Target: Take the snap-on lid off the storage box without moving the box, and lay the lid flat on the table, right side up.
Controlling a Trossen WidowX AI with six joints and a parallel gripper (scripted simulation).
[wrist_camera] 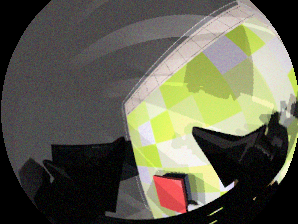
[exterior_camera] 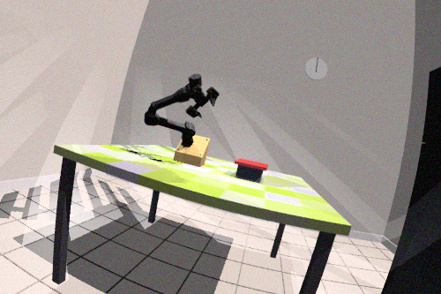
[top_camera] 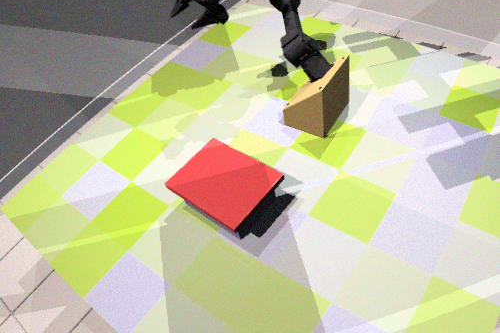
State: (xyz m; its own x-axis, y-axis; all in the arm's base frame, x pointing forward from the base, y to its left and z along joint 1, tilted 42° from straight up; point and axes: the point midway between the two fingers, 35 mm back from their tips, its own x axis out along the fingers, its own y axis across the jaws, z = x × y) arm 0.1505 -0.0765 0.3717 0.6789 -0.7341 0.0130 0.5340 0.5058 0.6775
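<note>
The flat red lid lies 330 mm to the left of my gripper tip, 230 mm ahead of it and 220 mm below it. The rest, counted from my gripper tip: box: 330 mm to the left, 270 mm below, 230 mm ahead.
</note>
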